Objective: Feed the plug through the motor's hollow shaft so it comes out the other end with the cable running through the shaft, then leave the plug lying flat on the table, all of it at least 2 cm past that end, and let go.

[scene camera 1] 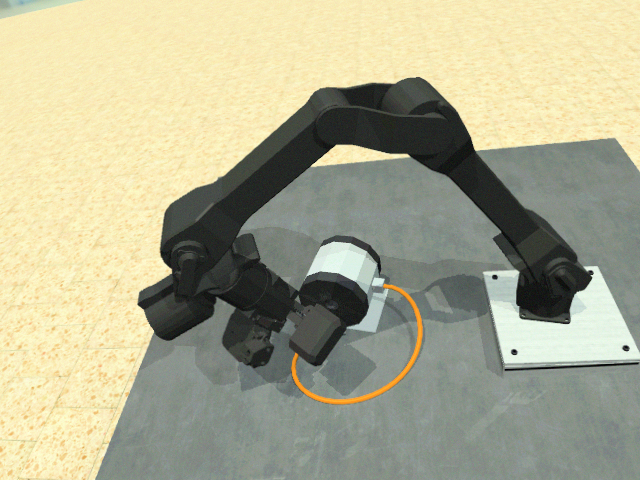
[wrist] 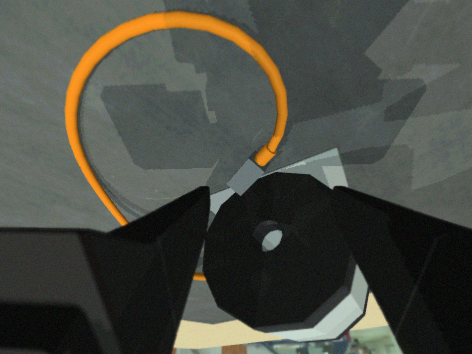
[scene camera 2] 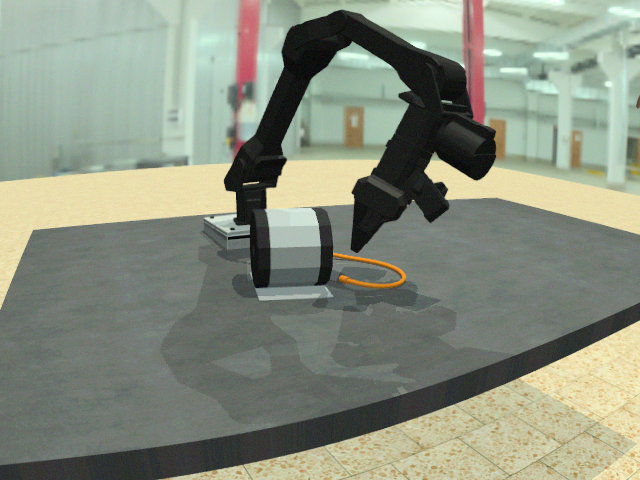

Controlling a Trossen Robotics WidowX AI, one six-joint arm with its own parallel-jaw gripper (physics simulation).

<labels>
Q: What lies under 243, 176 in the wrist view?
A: A grey plug.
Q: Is my gripper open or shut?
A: Open.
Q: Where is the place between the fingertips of my gripper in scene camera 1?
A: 308, 323
</labels>
